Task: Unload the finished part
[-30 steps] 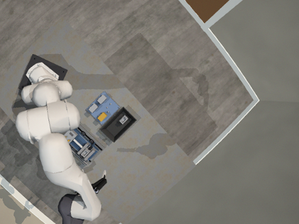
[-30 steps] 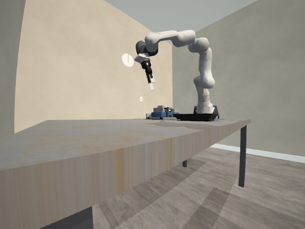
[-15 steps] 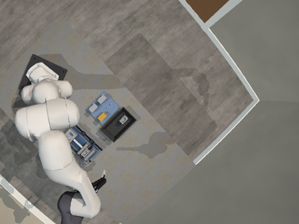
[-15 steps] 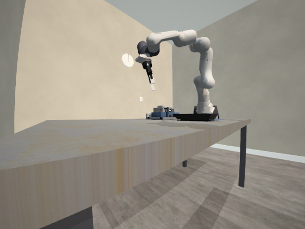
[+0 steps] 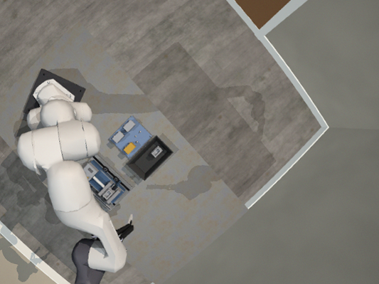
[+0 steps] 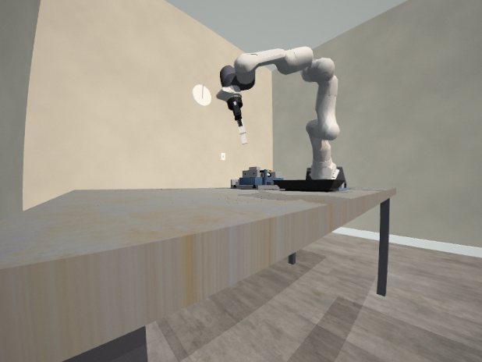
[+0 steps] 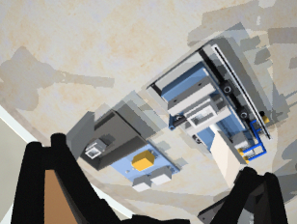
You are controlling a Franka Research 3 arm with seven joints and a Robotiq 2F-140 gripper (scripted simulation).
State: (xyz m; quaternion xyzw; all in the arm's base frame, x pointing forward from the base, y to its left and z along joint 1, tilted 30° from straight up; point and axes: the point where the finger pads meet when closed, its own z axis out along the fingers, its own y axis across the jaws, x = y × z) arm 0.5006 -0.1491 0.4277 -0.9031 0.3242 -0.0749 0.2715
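Right now my hand is 210 mm above the blue vise, 160 mm past it and 40 mm to the left of it. From my hand the other things lie so: orange block 230 mm below, 230 mm behind, 210 mm to the left; then blue fixture plate 280 mm behind, 250 mm to the left, 250 mm below.
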